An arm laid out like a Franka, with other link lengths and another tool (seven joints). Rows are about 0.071 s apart.
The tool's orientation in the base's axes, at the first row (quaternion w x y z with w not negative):
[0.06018, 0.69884, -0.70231, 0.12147]
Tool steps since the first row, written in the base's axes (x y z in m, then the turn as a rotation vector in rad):
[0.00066, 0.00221, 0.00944, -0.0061, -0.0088, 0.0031]
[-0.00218, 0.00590, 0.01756, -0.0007, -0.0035, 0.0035]
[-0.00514, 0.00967, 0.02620, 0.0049, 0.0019, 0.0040]
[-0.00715, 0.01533, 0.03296, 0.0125, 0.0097, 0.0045]
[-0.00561, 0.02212, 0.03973, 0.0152, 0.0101, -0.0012]
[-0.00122, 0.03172, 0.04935, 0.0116, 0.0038, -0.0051]
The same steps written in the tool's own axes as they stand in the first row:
[0.00025, -0.00149, -0.00960, 0.0094, 0.0059, -0.0013]
[-0.00120, 0.00062, -0.01860, 0.0043, 0.0004, -0.0025]
[-0.00261, 0.00279, -0.02814, -0.0009, -0.0052, -0.0039]
[-0.00633, 0.00418, -0.03626, -0.0084, -0.0129, -0.0057]
[-0.01120, 0.00201, -0.04438, -0.0103, -0.0151, -0.0001]
[-0.01810, -0.00325, -0.05572, -0.0052, -0.0111, 0.0049]

